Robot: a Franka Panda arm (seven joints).
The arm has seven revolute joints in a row. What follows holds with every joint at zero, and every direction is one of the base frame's. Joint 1 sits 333.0 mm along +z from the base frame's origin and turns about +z. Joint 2 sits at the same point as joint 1 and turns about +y. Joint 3 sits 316.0 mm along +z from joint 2 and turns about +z. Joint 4 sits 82.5 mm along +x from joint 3 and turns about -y. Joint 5 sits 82.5 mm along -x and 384.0 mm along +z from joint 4 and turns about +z. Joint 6 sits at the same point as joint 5 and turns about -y. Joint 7 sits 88.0 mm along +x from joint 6 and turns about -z. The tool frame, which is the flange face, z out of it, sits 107.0 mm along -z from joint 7; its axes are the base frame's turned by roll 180.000, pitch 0.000 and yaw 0.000 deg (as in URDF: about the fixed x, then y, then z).
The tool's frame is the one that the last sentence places.
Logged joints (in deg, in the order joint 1, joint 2, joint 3, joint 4, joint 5, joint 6, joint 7), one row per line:
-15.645 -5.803 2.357 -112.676 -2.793 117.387 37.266
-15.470 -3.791 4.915 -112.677 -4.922 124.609 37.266
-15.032 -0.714 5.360 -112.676 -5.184 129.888 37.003
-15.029 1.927 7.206 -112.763 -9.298 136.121 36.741
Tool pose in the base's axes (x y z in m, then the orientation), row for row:
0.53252 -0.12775 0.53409 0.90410 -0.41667 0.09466 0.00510
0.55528 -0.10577 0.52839 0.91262 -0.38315 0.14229 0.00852
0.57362 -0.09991 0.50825 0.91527 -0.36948 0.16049 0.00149
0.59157 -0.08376 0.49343 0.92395 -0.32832 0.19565 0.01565
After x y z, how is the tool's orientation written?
As a quaternion, x y z w.
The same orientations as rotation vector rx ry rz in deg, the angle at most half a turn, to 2 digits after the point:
162.21 -74.76 16.98
163.39 -68.60 25.47
164.59 -66.44 28.86
164.67 -58.52 34.87

